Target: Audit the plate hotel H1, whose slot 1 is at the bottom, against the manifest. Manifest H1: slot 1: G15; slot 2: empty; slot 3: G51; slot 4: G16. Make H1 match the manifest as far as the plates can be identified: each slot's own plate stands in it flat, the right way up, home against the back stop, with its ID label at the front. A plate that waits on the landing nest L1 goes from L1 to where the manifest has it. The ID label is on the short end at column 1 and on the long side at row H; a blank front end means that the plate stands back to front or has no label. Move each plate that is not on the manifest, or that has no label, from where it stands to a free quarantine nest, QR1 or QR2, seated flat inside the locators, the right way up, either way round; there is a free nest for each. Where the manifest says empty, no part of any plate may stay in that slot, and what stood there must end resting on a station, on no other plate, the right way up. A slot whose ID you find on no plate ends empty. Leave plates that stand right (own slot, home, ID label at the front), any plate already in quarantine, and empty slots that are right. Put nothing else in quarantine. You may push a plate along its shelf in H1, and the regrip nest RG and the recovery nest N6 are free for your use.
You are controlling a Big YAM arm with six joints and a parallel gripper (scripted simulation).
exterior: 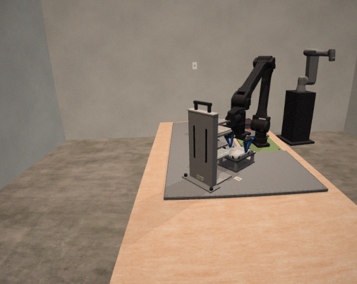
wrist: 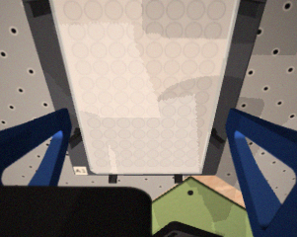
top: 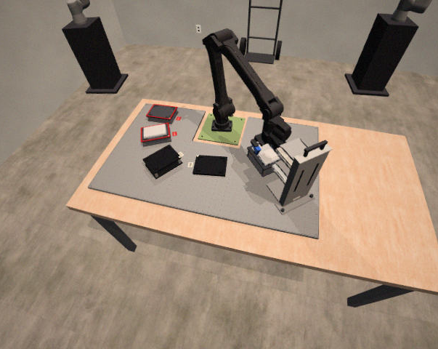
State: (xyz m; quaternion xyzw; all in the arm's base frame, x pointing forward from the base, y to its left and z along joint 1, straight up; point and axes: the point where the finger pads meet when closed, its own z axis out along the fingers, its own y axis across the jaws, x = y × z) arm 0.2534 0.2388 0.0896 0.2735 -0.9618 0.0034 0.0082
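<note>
Now: hand 30 mm above the dark raised RG nest, 10 mm to the right of it and 10 mm short of it. From my hand the other things lie so: black N6 nest: 270 mm to the right, 80 mm below, 60 mm ahead; then white plate labelled G51: 150 mm ahead, 140 mm above, 100 mm to the left; then H1 tag: 150 mm to the left, 80 mm below, 60 mm ahead.
</note>
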